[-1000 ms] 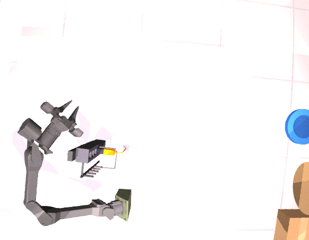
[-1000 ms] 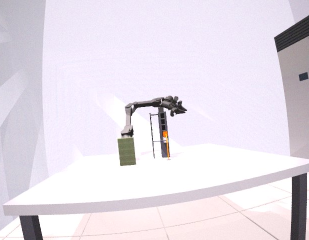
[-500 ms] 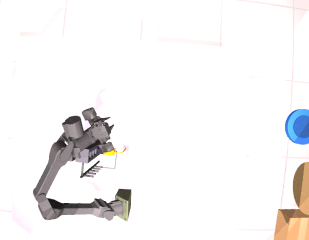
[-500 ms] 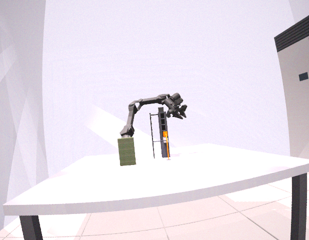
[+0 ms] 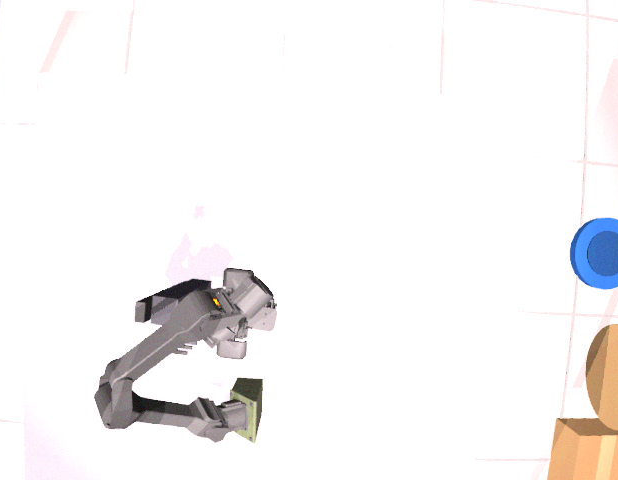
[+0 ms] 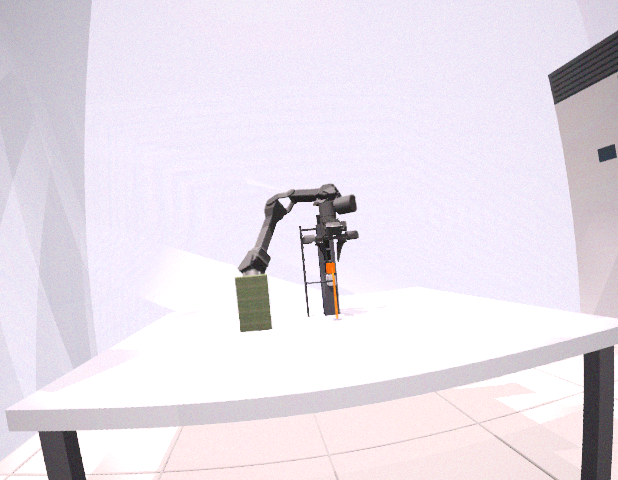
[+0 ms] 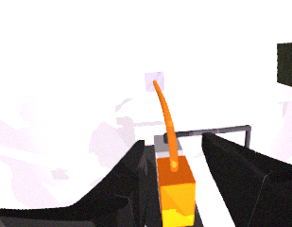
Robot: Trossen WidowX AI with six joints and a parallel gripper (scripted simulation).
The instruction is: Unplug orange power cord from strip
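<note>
Now: gripper tip 70 mm to the right of the orange plug and 10 mm above it.
</note>
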